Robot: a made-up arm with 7 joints. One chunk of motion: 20 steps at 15 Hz.
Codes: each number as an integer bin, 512 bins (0 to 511) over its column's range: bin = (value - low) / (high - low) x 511, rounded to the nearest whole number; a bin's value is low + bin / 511 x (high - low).
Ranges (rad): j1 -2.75..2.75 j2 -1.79..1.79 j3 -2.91..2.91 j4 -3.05..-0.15 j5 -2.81..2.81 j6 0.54..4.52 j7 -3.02..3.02
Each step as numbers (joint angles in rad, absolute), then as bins.
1 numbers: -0.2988 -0.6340 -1.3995 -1.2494 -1.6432 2.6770 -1.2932
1 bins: 228 165 133 317 106 274 146
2 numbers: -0.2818 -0.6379 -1.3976 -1.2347 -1.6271 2.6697 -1.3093
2 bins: 229 164 133 320 108 273 145
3 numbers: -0.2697 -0.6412 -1.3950 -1.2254 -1.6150 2.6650 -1.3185
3 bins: 230 164 133 322 109 273 144
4 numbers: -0.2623 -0.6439 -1.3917 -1.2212 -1.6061 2.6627 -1.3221
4 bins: 231 164 133 322 109 273 144
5 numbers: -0.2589 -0.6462 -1.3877 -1.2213 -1.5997 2.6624 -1.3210
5 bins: 231 163 134 322 110 272 144
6 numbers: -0.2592 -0.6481 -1.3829 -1.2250 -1.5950 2.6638 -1.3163
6 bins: 231 163 134 322 110 273 144
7 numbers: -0.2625 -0.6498 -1.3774 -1.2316 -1.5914 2.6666 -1.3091
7 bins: 231 163 135 320 111 273 145
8 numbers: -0.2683 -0.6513 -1.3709 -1.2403 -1.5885 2.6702 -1.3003
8 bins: 231 163 135 319 111 274 145
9 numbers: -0.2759 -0.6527 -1.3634 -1.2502 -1.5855 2.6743 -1.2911
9 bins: 230 162 136 317 111 274 146
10 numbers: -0.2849 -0.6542 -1.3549 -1.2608 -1.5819 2.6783 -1.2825
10 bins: 229 162 137 315 112 275 147
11 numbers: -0.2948 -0.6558 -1.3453 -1.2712 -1.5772 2.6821 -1.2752
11 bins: 228 162 137 313 112 275 148
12 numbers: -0.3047 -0.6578 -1.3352 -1.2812 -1.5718 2.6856 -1.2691
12 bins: 227 162 138 312 113 275 148
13 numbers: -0.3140 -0.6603 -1.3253 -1.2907 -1.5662 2.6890 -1.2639
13 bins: 226 161 139 310 113 276 149
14 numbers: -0.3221 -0.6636 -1.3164 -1.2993 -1.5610 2.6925 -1.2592
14 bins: 226 161 140 308 114 276 149
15 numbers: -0.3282 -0.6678 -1.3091 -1.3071 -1.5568 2.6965 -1.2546
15 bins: 225 160 141 307 114 277 149
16 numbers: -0.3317 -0.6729 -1.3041 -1.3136 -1.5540 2.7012 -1.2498
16 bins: 225 159 141 306 114 277 150
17 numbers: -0.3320 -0.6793 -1.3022 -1.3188 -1.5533 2.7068 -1.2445
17 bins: 225 159 141 305 114 278 150
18 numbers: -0.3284 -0.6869 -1.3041 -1.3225 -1.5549 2.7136 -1.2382
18 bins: 225 157 141 304 114 279 151
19 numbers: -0.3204 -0.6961 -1.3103 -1.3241 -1.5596 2.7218 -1.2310
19 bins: 226 156 140 304 114 280 151
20 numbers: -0.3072 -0.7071 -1.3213 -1.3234 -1.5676 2.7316 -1.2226
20 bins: 227 155 139 304 113 281 152
